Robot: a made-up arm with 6 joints. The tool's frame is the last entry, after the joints. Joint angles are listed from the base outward.
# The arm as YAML. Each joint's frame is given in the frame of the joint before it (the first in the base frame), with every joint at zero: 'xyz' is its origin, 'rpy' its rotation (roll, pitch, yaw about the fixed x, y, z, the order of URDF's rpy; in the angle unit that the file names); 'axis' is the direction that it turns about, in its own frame. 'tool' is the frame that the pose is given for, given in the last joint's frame.
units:
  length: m
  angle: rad
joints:
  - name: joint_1
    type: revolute
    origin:
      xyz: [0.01, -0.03, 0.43]
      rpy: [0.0, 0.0, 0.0]
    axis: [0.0, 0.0, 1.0]
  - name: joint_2
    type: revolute
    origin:
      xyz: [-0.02, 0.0, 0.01]
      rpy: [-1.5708, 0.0, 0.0]
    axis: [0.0, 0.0, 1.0]
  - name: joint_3
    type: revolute
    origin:
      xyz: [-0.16, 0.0, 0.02]
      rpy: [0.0, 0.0, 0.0]
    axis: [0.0, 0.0, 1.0]
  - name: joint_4
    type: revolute
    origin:
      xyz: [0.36, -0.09, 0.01]
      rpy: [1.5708, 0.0, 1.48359]
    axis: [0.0, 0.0, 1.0]
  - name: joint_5
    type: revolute
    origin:
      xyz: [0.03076, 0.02, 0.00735]
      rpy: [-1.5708, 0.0, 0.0]
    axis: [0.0, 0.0, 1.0]
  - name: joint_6
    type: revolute
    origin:
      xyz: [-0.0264, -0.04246, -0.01]
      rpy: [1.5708, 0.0, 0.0]
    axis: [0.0, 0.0, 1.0]
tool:
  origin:
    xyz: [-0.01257, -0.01, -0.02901]
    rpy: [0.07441, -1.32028, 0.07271]
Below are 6 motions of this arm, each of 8 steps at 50 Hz.
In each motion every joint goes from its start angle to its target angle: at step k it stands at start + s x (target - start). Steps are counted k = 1, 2, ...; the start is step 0. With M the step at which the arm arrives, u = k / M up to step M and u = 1 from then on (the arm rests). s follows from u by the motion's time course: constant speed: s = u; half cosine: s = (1 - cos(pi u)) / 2; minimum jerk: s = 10 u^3 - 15 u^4 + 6 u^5.
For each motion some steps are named. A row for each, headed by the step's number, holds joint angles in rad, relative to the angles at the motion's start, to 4 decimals.
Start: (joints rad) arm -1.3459 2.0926 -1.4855 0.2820 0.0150 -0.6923
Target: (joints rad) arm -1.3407 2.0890 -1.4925 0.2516 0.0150 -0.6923
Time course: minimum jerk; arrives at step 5
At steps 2, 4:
2: 0.0017 -0.0011 -0.0022 -0.0097 0.0000 0.0000
4: 0.0049 -0.0034 -0.0066 -0.0286 0.0000 0.0000

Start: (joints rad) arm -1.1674 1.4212 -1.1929 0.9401 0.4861 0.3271
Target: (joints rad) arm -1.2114 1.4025 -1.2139 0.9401 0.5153 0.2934
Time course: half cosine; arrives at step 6
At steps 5, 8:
5: -0.0411 -0.0174 -0.0196 0.0000 0.0272 -0.0314
8: -0.0440 -0.0187 -0.0210 0.0000 0.0292 -0.0337

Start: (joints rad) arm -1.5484 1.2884 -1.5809 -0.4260 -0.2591 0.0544
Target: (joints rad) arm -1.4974 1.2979 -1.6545 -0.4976 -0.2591 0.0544
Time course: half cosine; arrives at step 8
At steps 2, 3, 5, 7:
2: 0.0075 0.0014 -0.0108 -0.0105 0.0000 0.0000
3: 0.0157 0.0029 -0.0227 -0.0221 0.0000 0.0000
5: 0.0353 0.0066 -0.0509 -0.0495 0.0000 0.0000
7: 0.0491 0.0091 -0.0708 -0.0689 0.0000 0.0000

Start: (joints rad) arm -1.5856 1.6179 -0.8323 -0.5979 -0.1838 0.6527
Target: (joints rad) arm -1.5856 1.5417 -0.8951 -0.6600 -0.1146 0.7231
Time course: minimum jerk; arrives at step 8
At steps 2, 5, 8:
2: 0.0000 -0.0079 -0.0065 -0.0064 0.0072 0.0073
5: 0.0000 -0.0552 -0.0455 -0.0450 0.0502 0.0510
8: 0.0000 -0.0762 -0.0628 -0.0621 0.0692 0.0704

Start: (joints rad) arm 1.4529 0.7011 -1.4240 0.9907 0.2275 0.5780
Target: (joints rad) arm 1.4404 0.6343 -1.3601 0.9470 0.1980 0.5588
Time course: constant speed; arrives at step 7
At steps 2, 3, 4, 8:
2: -0.0036 -0.0191 0.0183 -0.0125 -0.0084 -0.0055
3: -0.0054 -0.0286 0.0274 -0.0187 -0.0126 -0.0082
4: -0.0071 -0.0382 0.0365 -0.0250 -0.0169 -0.0110
8: -0.0125 -0.0668 0.0639 -0.0437 -0.0295 -0.0192

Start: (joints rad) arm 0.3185 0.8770 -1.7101 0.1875 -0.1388 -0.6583
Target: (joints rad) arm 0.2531 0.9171 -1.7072 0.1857 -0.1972 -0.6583
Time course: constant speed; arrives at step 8
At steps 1, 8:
1: -0.0082 0.0050 0.0004 -0.0002 -0.0073 0.0000
8: -0.0654 0.0401 0.0029 -0.0018 -0.0584 0.0000

